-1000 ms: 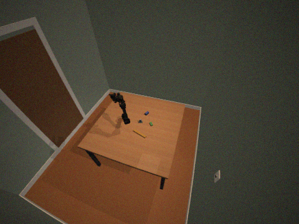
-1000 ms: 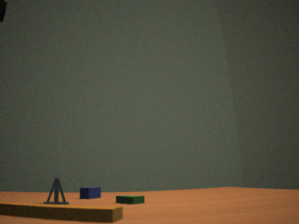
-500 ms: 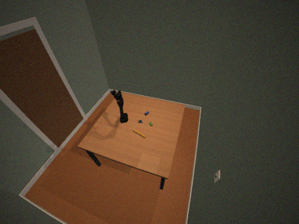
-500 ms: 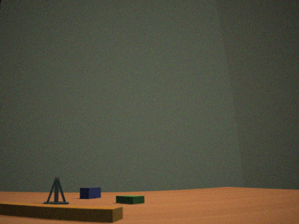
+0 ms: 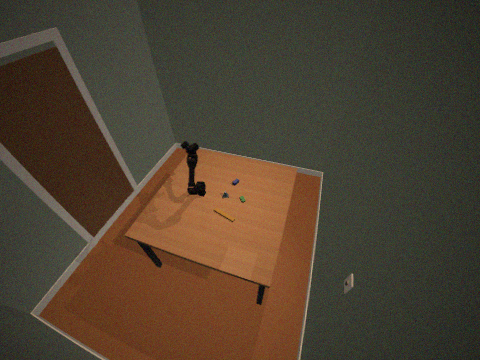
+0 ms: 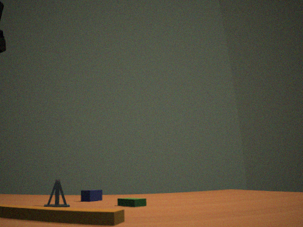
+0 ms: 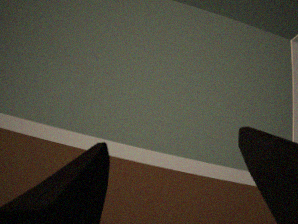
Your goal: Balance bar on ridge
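The yellow bar is 46 cm below my gripper tip, 46 cm ahead of it and 30 cm to the right of it. Also, from my gripper tip: blue block (46 cm below, 42 cm ahead, 11 cm to the left); green block (56 cm ahead, 46 cm below, 8 cm to the right).
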